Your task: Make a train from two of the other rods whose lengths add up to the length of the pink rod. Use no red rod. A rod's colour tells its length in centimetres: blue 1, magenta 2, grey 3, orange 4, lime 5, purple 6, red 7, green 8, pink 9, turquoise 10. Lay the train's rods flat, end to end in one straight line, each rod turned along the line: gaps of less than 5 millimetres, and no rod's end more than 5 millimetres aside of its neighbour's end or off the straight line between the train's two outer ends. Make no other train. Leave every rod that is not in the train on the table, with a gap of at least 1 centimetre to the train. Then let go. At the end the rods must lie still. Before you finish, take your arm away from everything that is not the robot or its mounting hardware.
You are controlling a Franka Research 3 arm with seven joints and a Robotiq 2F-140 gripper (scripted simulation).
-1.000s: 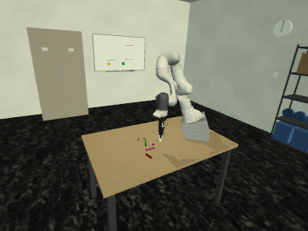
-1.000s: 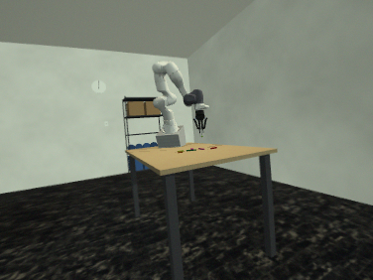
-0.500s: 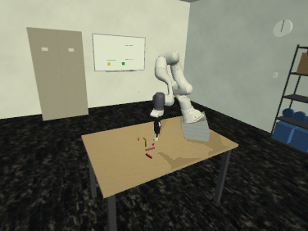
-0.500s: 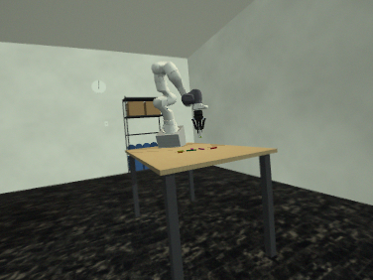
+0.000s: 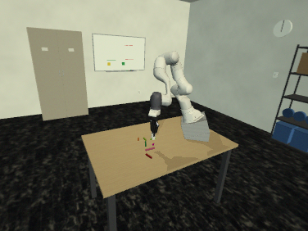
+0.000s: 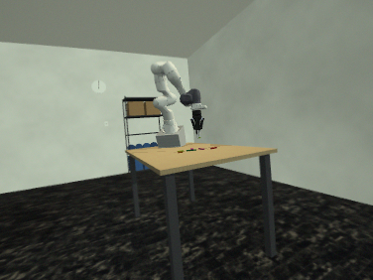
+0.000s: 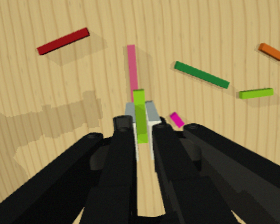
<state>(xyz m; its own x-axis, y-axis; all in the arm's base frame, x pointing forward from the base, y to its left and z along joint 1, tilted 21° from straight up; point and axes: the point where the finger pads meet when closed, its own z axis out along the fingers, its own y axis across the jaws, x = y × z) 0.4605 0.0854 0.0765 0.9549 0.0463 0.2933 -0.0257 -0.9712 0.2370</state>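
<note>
The orange rod is 5 cm ahead of my hand, 20 cm to the right of it and 12 cm below it. Round my hand: pink rod (3 cm ahead, 12 cm below); green rod (2 cm ahead, 9 cm to the right, 12 cm below); magenta rod (4 cm behind, 5 cm to the right, 12 cm below).
</note>
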